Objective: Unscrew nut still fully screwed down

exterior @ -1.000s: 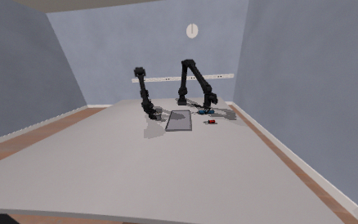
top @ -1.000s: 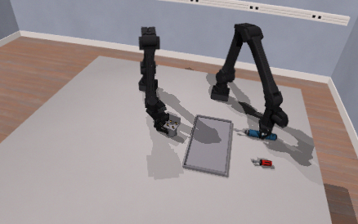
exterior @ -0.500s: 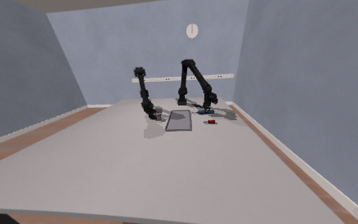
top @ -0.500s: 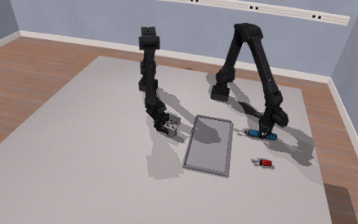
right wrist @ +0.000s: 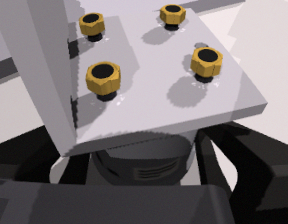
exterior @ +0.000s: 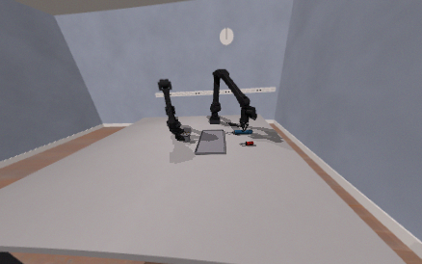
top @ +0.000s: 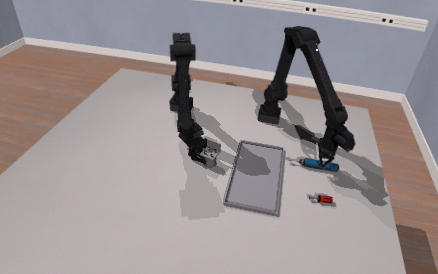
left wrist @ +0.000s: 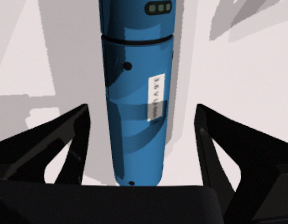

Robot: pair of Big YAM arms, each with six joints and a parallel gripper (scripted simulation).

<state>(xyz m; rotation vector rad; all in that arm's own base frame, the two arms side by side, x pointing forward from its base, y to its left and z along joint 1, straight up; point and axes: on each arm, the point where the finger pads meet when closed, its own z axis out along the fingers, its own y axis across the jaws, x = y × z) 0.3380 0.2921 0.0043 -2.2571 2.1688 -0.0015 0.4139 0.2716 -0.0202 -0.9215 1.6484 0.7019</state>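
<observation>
My right hand is 5 cm below the nut, 2 cm to the left of it and 1 cm short of it. The rest, counted from my right hand: flat grey tray (22 cm to the left, 3 cm ahead, 2 cm below); then grey bracket (5 cm above); then grey tip (39 cm to the left, 8 cm behind).
</observation>
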